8 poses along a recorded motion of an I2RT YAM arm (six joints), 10 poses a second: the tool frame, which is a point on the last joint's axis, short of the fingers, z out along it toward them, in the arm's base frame.
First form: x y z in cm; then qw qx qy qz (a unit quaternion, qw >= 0).
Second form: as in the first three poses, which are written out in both.
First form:
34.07 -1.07 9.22 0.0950 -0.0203 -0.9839 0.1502
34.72 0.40 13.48 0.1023 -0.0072 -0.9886 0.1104
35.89 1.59 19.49 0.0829 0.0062 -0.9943 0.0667
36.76 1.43 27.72 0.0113 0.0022 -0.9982 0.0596
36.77 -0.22 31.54 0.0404 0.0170 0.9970 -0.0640
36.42 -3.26 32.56 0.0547 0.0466 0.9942 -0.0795
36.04 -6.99 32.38 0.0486 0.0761 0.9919 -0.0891
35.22 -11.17 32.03 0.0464 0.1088 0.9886 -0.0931
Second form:
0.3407 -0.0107 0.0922 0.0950 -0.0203 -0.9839 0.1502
0.3472 0.0040 0.1348 0.1023 -0.0072 -0.9886 0.1104
0.3589 0.0159 0.1949 0.0829 0.0062 -0.9943 0.0667
0.3676 0.0143 0.2772 0.0113 0.0022 -0.9982 0.0596
0.3677 -0.0022 0.3154 0.0404 0.0170 0.9970 -0.0640
0.3642 -0.0326 0.3256 0.0547 0.0466 0.9942 -0.0795
0.3604 -0.0699 0.3238 0.0486 0.0761 0.9919 -0.0891
0.3522 -0.1117 0.3203 0.0464 0.1088 0.9886 -0.0931

